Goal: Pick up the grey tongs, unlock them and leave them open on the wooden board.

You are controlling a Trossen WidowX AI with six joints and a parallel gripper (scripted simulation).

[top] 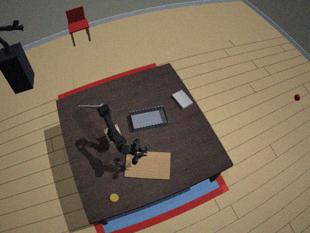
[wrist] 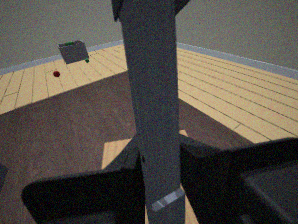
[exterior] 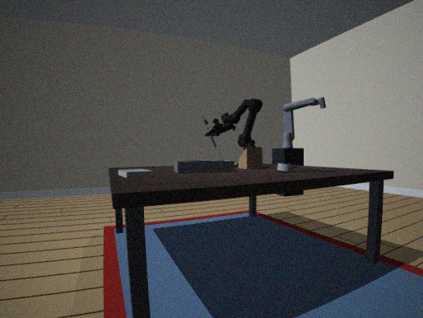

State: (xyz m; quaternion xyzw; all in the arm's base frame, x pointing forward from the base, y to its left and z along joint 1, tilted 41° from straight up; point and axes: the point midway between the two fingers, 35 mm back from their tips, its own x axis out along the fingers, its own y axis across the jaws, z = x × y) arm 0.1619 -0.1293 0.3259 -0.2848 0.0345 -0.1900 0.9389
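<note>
Now: gripper tip 22 cm above the wooden board. Also, from my gripper tip: yellow disc (33 cm behind, 21 cm to the right, 22 cm below); then grey roasting tin (13 cm ahead, 41 cm to the left, 20 cm below); then white block (50 cm ahead, 54 cm to the left, 22 cm below).
</note>
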